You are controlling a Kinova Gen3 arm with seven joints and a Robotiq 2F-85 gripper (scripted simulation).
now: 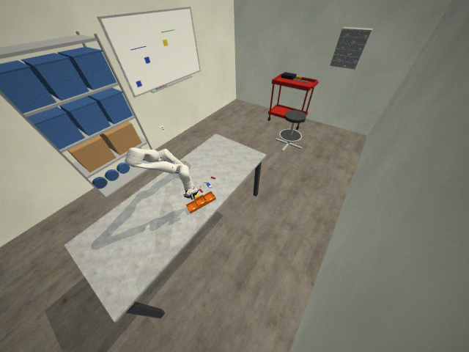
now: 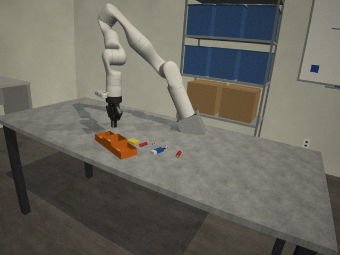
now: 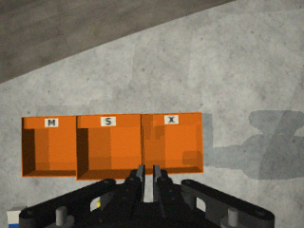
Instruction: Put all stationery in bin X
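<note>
My gripper is now 40 mm short of the orange bins, 30 mm to the right of it and 70 mm above it. Also, from my hand: nut: 80 mm behind, 180 mm to the left, 90 mm below; then white eraser: 230 mm to the left, 90 mm below; then yellow block: 50 mm behind, 80 mm to the left, 90 mm below.
</note>
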